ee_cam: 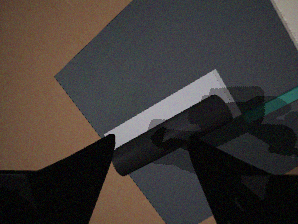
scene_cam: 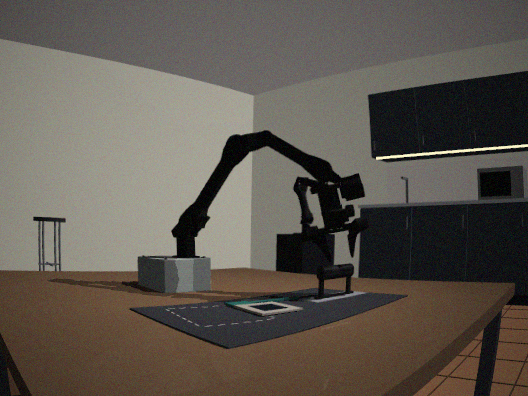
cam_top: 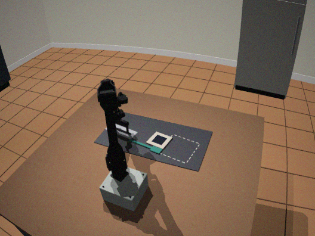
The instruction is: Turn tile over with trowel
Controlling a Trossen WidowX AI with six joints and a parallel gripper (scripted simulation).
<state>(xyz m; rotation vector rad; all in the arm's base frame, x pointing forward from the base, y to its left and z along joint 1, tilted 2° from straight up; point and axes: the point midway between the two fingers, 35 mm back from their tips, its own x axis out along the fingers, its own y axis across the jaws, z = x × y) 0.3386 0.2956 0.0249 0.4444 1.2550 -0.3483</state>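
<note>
The dark mat is 220 mm to the right of my gripper tip, 120 mm below it and 40 mm ahead of it. Also, from my gripper tip: teal trowel: 240 mm to the right, 100 mm below, 40 mm behind; tan square tile: 260 mm to the right, 100 mm below, 40 mm ahead.
</note>
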